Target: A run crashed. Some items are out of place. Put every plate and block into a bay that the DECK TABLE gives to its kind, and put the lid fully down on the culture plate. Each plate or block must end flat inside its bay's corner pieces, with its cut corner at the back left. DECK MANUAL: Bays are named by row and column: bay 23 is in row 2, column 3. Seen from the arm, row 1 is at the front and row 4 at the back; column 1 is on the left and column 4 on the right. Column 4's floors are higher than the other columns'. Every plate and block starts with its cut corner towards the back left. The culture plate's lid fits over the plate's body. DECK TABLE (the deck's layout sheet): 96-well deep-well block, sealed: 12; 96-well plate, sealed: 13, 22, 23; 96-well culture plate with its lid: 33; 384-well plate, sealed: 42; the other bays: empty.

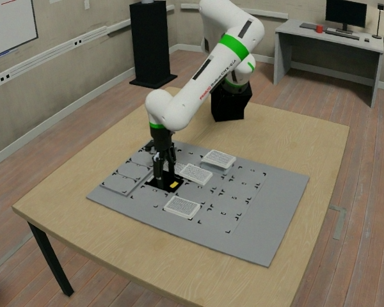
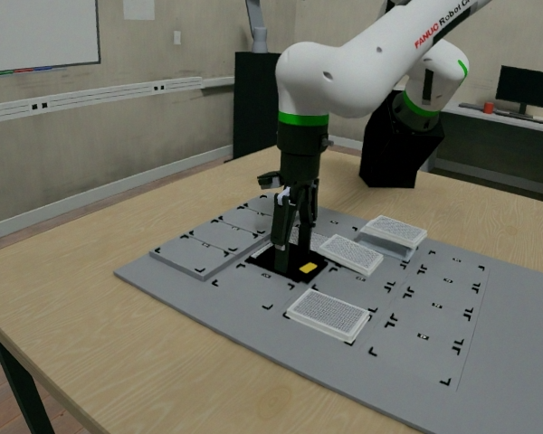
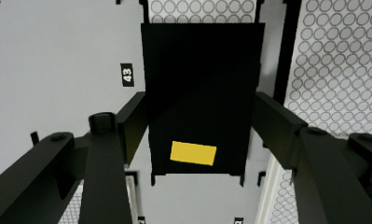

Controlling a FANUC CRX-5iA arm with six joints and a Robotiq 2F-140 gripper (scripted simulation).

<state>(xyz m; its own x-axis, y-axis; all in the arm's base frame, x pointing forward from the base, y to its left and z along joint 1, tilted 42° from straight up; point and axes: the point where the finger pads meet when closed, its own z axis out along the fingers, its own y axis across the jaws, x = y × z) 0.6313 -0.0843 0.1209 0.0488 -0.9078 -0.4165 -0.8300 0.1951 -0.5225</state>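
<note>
Right now the lid is 20 mm below my hand. From my hand the other things lie so: 384-well plate: 100 mm ahead, 150 mm to the left, 30 mm below; then bay label 43: 60 mm ahead, 20 mm to the right, 40 mm below; then 96-well plate: 110 mm behind, 30 mm to the right, 30 mm below.
</note>
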